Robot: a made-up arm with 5 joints.
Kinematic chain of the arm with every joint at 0, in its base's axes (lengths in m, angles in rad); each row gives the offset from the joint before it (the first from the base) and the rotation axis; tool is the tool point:
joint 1: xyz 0 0 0.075 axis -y
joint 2: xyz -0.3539 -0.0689 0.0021 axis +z
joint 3: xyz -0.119 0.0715 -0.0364 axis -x
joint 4: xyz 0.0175 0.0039 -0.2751 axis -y
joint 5: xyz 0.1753 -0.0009 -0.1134 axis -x
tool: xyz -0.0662 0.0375 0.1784
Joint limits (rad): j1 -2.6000..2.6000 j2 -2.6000..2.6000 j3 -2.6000..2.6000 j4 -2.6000..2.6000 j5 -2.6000..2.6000
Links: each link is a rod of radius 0.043 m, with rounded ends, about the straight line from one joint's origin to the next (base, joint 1, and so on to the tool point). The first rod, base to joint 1, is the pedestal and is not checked.
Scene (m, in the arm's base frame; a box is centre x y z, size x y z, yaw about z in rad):
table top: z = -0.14
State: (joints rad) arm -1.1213 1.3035 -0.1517 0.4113 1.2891
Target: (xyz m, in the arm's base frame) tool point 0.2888 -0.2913 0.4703
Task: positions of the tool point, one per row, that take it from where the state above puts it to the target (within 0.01 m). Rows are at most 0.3 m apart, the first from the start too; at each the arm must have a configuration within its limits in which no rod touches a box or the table.
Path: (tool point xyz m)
1: -0.3818 -0.0260 0.6757
2: -0.1583 -0.1092 0.7441
3: 0.0508 -0.1881 0.7124
4: 0.2056 -0.2514 0.6075
5: 0.2888 -0.2913 0.4703

